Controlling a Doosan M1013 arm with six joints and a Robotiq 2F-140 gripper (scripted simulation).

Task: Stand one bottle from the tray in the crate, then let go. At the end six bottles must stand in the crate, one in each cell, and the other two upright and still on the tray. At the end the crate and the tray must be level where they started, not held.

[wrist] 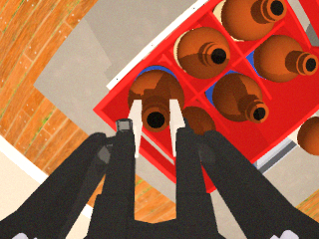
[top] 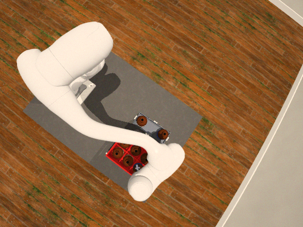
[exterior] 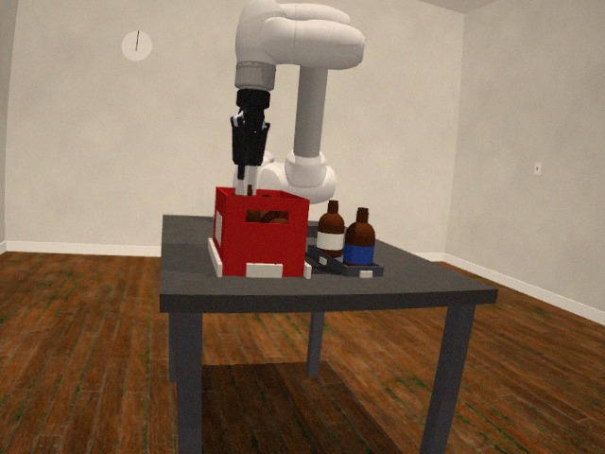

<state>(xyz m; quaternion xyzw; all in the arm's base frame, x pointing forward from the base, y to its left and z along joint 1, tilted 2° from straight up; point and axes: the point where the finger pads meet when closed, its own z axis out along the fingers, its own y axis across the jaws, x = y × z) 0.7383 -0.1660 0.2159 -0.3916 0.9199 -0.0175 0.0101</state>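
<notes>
Right now my hand is 12 cm above the red crate, 9 cm past it and 5 cm to the right of it. The rest, counted from my hand: tray 29 cm to the left, 20 cm below, 8 cm behind.
</notes>
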